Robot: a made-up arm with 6 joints.
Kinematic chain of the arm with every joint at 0, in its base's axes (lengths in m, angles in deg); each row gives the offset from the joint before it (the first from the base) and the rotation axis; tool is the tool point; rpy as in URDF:
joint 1: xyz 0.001 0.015 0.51 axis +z
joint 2: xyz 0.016 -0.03 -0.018 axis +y
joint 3: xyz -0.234 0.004 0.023 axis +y
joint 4: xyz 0.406 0.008 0.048 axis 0.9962 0 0.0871
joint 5: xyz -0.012 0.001 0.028 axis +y
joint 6: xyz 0.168 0 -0.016 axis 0.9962 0 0.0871
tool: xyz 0.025 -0.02 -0.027 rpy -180 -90 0
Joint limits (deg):
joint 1: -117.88..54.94
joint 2: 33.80..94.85
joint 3: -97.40..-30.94
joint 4: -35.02..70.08
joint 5: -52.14..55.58
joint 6: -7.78..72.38
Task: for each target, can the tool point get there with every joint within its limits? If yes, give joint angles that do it. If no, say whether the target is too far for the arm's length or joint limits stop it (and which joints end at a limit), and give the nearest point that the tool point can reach.
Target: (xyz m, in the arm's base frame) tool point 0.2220 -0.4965 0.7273
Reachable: yes | joints -62.95 75.44 -75.93 -22.81 9.54 47.05
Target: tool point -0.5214 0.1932 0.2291
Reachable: no: joint limits stop it (at a limit: joint 1, joint 2, joint 3, joint 4, joint 5, joint 6) | nearest point -0.2083 -0.1076 0.2763 | short by 0.437 m
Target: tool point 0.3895 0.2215 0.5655
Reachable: yes | joints 25.28 60.01 -50.89 26.11 30.90 5.97
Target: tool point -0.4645 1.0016 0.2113
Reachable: no: too far | nearest point 0.1015 0.4007 0.3885 | short by 0.844 m
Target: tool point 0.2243 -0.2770 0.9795
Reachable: yes | joints -47.32 41.38 -62.38 5.44 -24.36 14.28
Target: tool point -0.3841 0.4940 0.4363
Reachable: no: joint limits stop it (at a limit: joint 1, joint 3, joint 4, joint 5) | nearest point 0.0600 0.3410 0.3896 | short by 0.472 m
